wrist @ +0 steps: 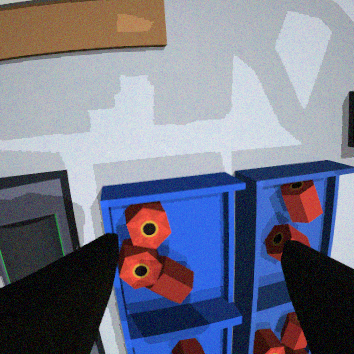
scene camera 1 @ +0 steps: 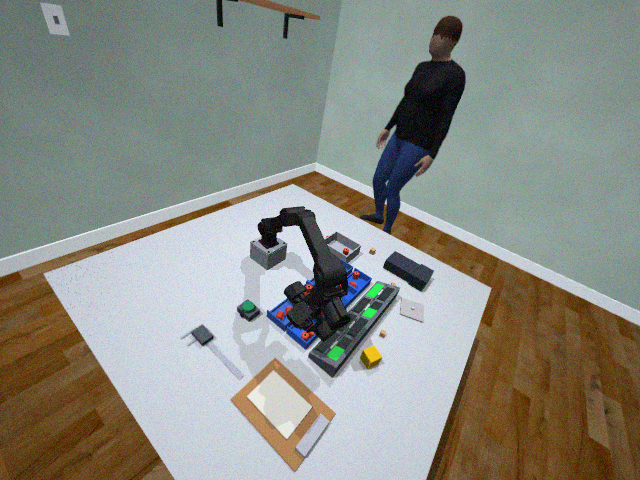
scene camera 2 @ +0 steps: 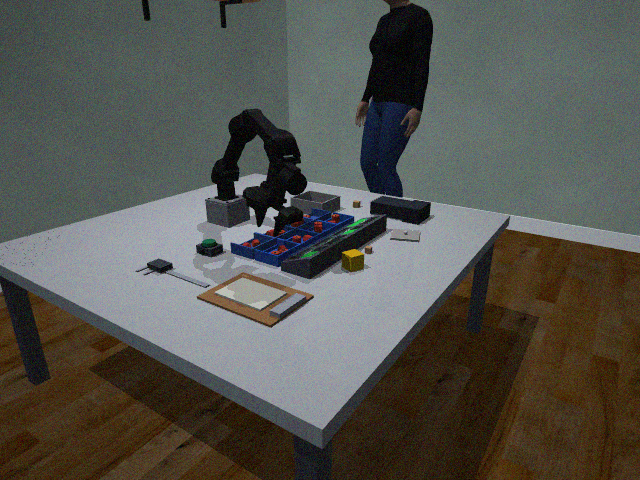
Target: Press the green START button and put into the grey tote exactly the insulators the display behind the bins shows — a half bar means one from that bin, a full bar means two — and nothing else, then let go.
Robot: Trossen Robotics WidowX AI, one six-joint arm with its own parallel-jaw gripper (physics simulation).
Labels:
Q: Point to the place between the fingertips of my gripper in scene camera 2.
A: At 266, 231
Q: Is my gripper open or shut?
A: Open.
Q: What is my gripper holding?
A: Nothing.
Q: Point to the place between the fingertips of my gripper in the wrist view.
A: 201, 248

